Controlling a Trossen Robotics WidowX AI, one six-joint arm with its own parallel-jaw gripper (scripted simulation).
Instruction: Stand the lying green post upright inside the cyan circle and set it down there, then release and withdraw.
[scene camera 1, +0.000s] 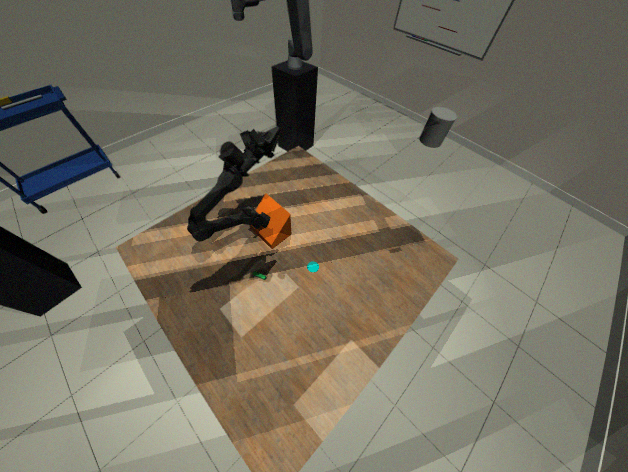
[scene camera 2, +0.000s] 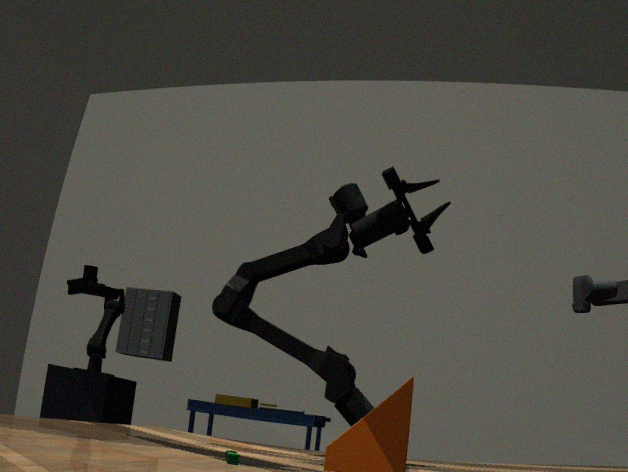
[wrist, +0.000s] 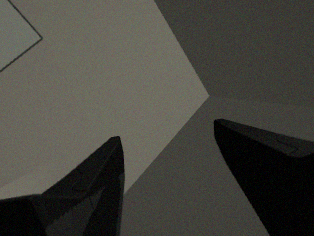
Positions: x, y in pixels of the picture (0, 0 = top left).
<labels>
My gripper shows in scene camera 1, in scene camera 2 and in the wrist view (168, 136). The same spot on my gripper: (scene camera 2: 423, 227) is (scene camera 1: 270, 150).
</labels>
